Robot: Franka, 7 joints.
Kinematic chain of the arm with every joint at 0, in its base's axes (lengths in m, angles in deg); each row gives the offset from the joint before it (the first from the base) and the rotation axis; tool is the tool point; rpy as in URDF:
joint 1: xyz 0 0 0.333 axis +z
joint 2: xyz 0 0 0 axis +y
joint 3: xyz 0 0 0.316 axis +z
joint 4: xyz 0.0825 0 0 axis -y
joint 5: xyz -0.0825 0 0.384 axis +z
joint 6: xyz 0 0 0 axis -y
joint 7: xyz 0.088 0 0 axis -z
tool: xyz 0 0 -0.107 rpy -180 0 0
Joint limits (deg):
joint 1: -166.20..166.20
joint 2: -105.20..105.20
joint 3: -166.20..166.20
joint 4: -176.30..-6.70
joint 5: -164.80..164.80
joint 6: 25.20..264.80
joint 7: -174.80..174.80
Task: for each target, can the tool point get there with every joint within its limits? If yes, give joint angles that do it. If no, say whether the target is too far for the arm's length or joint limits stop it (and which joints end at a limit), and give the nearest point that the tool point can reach.
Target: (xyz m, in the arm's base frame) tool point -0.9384 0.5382 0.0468
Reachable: no: too far | nearest point -0.7194 0.4126 0.1136 | short by 0.261 m
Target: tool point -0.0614 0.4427 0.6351
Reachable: yes | joints -137.67 10.93 -112.98 -109.97 -82.84 47.46 80.29
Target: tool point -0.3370 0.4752 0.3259
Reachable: yes | joints 98.00 35.72 48.20 -106.37 -94.70 52.67 23.84
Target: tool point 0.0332 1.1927 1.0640
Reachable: no: too far | nearest point 0.0204 0.7312 0.7812 | short by 0.541 m
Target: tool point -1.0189 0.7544 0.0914
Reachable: no: too far | nearest point -0.6773 0.5015 0.1724 | short by 0.433 m
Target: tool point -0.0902 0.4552 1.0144
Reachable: yes | joints 117.92 2.49 -14.66 -48.80 136.44 155.27 118.86
